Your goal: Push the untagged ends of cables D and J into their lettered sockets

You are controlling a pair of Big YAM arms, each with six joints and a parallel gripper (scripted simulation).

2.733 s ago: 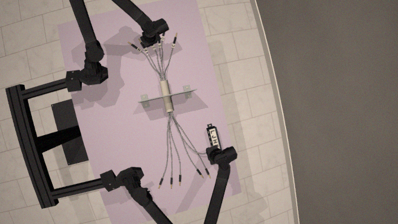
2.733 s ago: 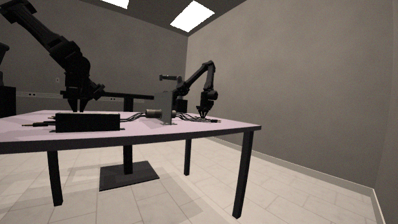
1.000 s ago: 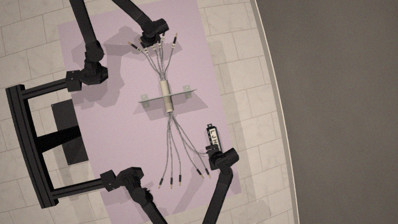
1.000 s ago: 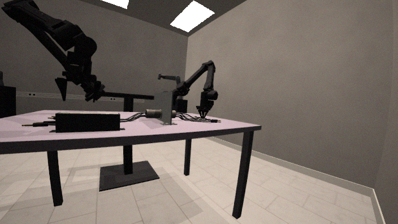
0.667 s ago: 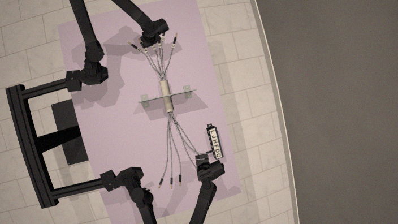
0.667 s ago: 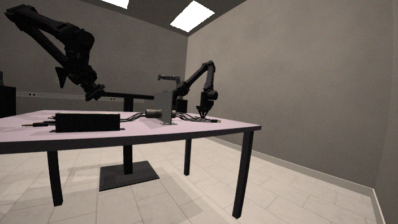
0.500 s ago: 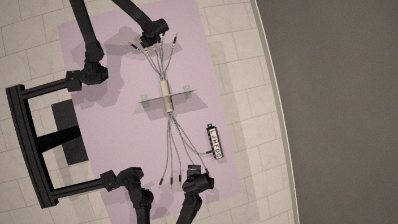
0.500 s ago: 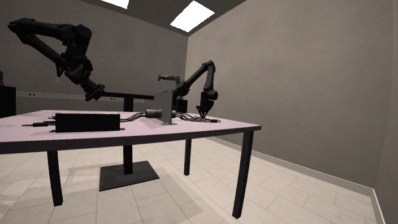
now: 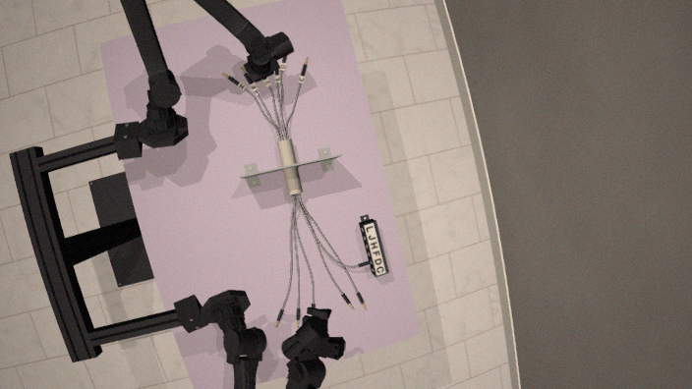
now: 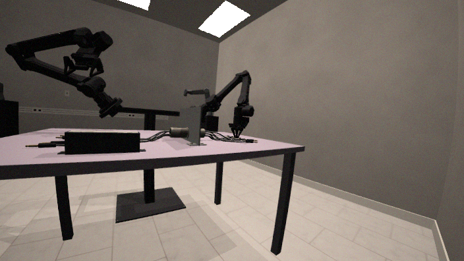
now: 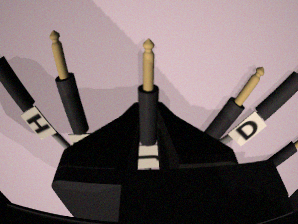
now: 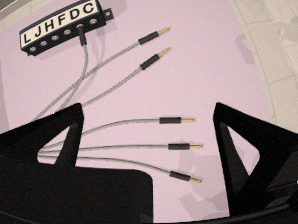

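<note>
Right now my right hand is 90 mm past the untagged cable plug, 50 mm to the left of it and 260 mm above it. Round my right hand: tagged plug (60 mm ahead, 820 mm to the left, 250 mm below).
The tagged plug lies 10 mm to the left of my left hand. The rest, counted from my left hand: untagged cable plug: 160 mm behind, 860 mm to the right.
</note>
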